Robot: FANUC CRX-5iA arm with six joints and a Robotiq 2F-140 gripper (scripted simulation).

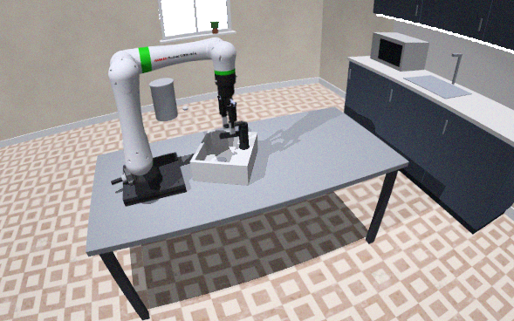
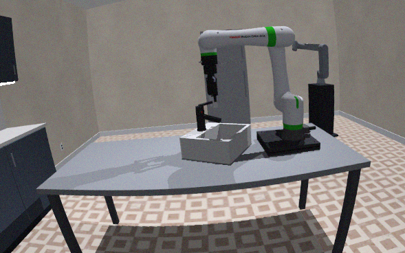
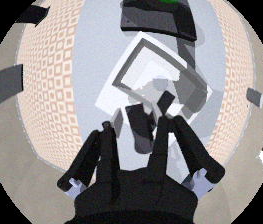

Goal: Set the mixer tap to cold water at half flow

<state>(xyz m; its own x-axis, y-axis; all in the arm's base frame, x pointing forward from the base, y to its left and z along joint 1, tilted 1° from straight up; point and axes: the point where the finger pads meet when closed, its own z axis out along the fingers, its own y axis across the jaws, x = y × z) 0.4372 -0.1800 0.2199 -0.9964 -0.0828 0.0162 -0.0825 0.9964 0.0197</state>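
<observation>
My hand is 30 mm short of the lever. Also, from my hand: white basin (240 mm below, 80 mm to the left, 10 mm behind).
</observation>
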